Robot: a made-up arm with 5 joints. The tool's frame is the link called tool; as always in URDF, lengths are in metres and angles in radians.
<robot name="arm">
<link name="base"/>
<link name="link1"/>
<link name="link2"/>
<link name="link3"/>
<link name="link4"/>
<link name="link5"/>
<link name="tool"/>
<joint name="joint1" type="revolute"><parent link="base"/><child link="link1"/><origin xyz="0.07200 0.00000 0.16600" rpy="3.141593 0.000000 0.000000"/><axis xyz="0 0 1"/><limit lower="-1.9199" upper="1.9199" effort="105" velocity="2.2"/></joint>
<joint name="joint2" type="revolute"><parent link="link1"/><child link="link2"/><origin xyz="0.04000 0.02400 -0.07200" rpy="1.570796 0.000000 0.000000"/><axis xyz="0 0 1"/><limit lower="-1.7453" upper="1.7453" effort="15" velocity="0.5"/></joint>
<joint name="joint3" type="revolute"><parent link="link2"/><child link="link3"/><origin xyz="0.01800 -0.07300 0.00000" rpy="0.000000 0.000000 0.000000"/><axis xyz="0 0 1"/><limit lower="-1.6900" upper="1.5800" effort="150" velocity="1.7"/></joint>
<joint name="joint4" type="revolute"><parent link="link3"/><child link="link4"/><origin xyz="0.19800 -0.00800 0.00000" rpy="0.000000 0.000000 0.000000"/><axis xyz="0 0 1"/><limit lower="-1.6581" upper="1.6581" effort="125" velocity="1.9"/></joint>
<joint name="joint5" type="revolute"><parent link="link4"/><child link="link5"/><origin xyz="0.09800 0.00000 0.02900" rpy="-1.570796 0.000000 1.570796"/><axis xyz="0 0 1"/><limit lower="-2.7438" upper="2.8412" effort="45" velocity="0.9"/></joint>
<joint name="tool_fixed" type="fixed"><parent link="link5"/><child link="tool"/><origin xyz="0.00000 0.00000 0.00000" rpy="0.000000 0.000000 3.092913"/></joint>
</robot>
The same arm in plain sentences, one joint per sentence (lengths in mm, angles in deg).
The arm has five revolute joints in a row. What follows holds with every joint at zero, and every direction is one of the base frame's. Joint 1 lies 72 mm along +x and 166 mm along +z from the base frame's origin and turns about -z, from -110 to 110 deg. Joint 2 lies 40 mm along +x and 24 mm along -y and 72 mm along +z from joint 1 and turns about +y, from -100 to 100 deg. Joint 3 lies 18 mm along +x and 73 mm along +z from joint 2 and turns about +y, from -96.83 to 90.53 deg. Joint 4 lies 198 mm along +x and 8 mm along +z from joint 3 and turns about +y, from -95 to 95 deg. Joint 5 lies 98 mm along +x and 29 mm along +y from joint 4 and turns about -x, from -157.21 to 162.79 deg. The tool frame, which is the frame that the pose is given for, lies at the same point as joint 5; its axes are the base frame's turned by roll 90, pitch -87.21 and yaw -90 deg (as in URDF: about the fixed x, then y, then z).
